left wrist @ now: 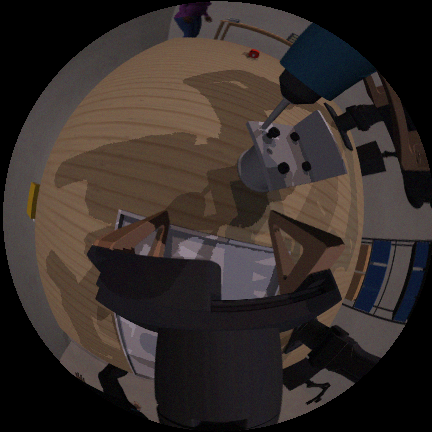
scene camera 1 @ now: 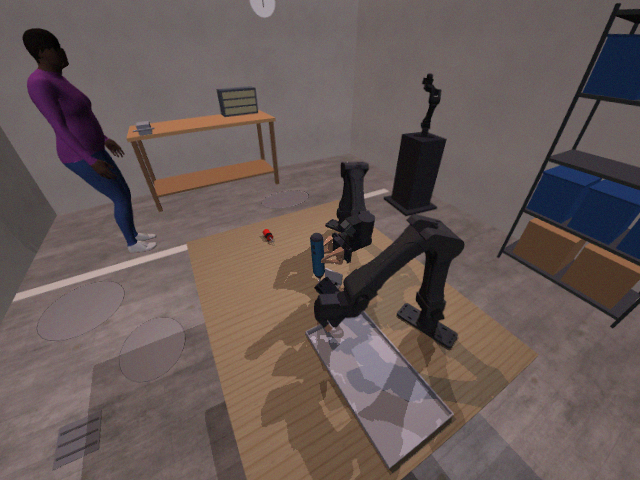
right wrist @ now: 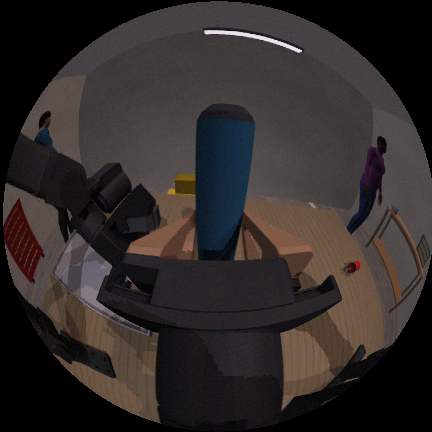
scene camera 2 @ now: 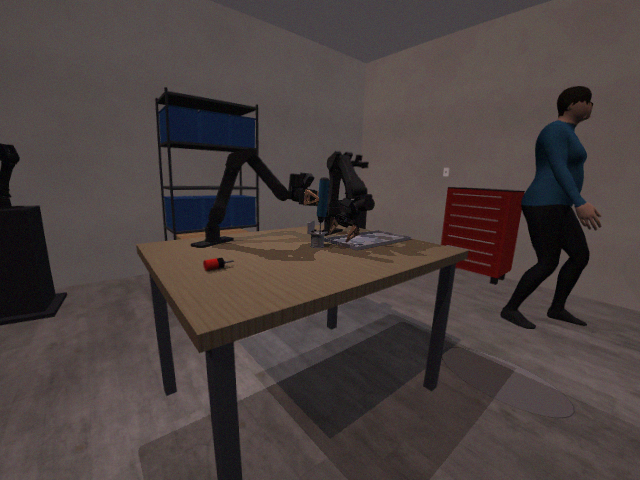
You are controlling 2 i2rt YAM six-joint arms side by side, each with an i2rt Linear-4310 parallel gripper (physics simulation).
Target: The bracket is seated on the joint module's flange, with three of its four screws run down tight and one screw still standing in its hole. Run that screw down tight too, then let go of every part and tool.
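Where they show: left gripper, fingertip midpoint: (left wrist: 218, 215) (scene camera 2: 337, 238); right gripper, fingertip midpoint: (scene camera 1: 317, 257) (right wrist: 218, 215) (scene camera 2: 322, 199); left arm's base, origin of the base link: (left wrist: 302, 326) (scene camera 1: 426, 325); right arm's base, origin of the base link: (left wrist: 338, 125) (scene camera 1: 344, 229) (scene camera 2: 213, 242).
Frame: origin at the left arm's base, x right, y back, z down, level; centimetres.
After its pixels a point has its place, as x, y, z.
The blue screwdriver (scene camera 1: 317, 258) @(33.7, -19.2, -22.4) (scene camera 2: 323, 201) @(36.6, -18.9, -20.7) (left wrist: 325, 60) (right wrist: 223, 175) @(34.5, -15.9, -25.7) stands nearly upright in my right gripper (scene camera 1: 325, 251) @(35.1, -17.7, -21.2) (scene camera 2: 316, 197) @(35.1, -17.7, -21.2), which is shut on its handle. The grey bracket (scene camera 1: 333, 277) @(33.5, -11.2, -8.3) (scene camera 2: 311, 226) @(34.0, -11.3, -8.9) (left wrist: 322, 145) @(33.4, -11.1, -9.4) sits on the joint module (scene camera 2: 317, 240) @(35.3, -15.6, -3.4) (left wrist: 252, 170) @(31.6, -16.5, -3.0). In the left wrist view four black screw heads show; the shaft's tip appears beside the nearest screw (left wrist: 273, 132) @(33.9, -16.4, -7.7), at the bracket's edge, not visibly on the head. Which screw stands higher is hard to tell. My left gripper (scene camera 1: 333, 330) (scene camera 2: 343, 229) @(26.8, -20.6, -3.8) (left wrist: 218, 215) @(26.8, -20.6, -3.8) is open and empty, beside the module over the tray's end.
A shallow grey tray (scene camera 1: 408, 428) @(-11.5, -32.5, -0.4) (scene camera 2: 392, 237) @(-9.2, -34.1, -0.4) lies beside the module, under my left gripper. A red-handled tool (scene camera 1: 267, 235) @(79.7, -7.7, -2.9) (scene camera 2: 213, 264) @(82.7, -7.6, -2.1) (left wrist: 254, 53) @(78.7, -6.9, -2.3) (right wrist: 353, 266) @(79.1, -6.3, -3.1) lies on the table away from the arms. Both forearms reach in close to the module. People stand away from the table.
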